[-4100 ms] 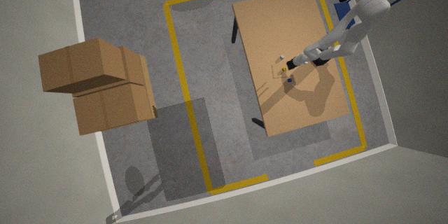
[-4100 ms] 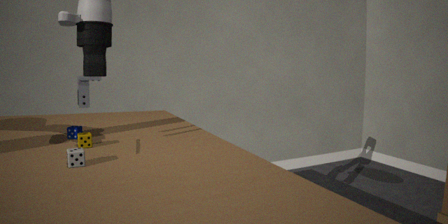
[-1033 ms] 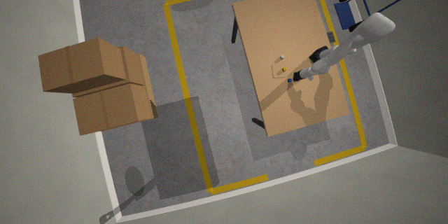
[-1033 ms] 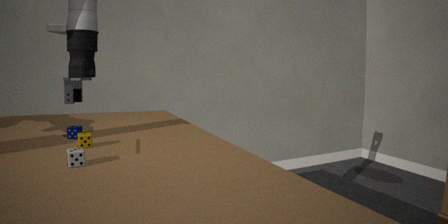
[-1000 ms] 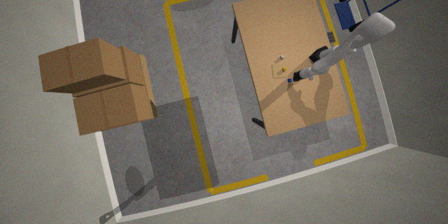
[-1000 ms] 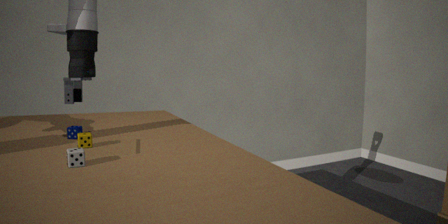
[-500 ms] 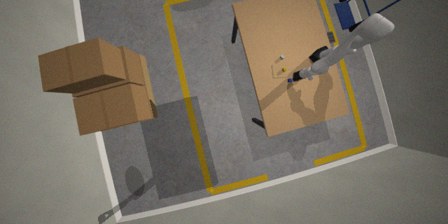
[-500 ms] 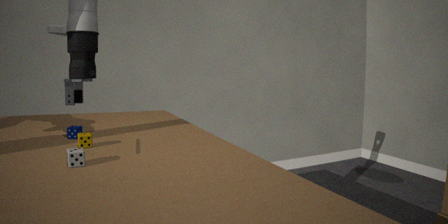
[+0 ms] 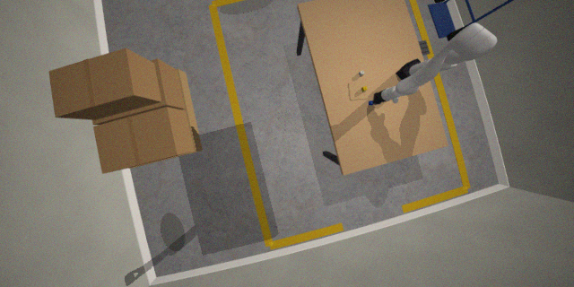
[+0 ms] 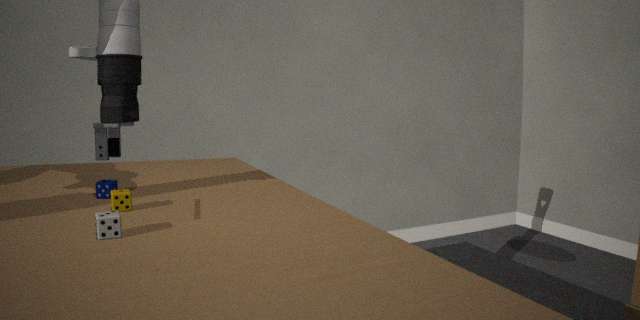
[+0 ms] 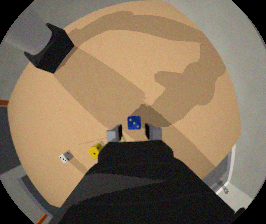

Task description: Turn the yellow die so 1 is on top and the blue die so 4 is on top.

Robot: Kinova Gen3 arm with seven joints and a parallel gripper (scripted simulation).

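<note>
Now: hand 1 cm past the blue die and 7 cm above it. The rest, counted from my hand: white die: 3 cm ahead, 25 cm to the right, 7 cm below; then tan mat: 8 cm ahead, 11 cm to the right, 9 cm below; then yellow die: 3 cm ahead, 12 cm to the right, 7 cm below.
</note>
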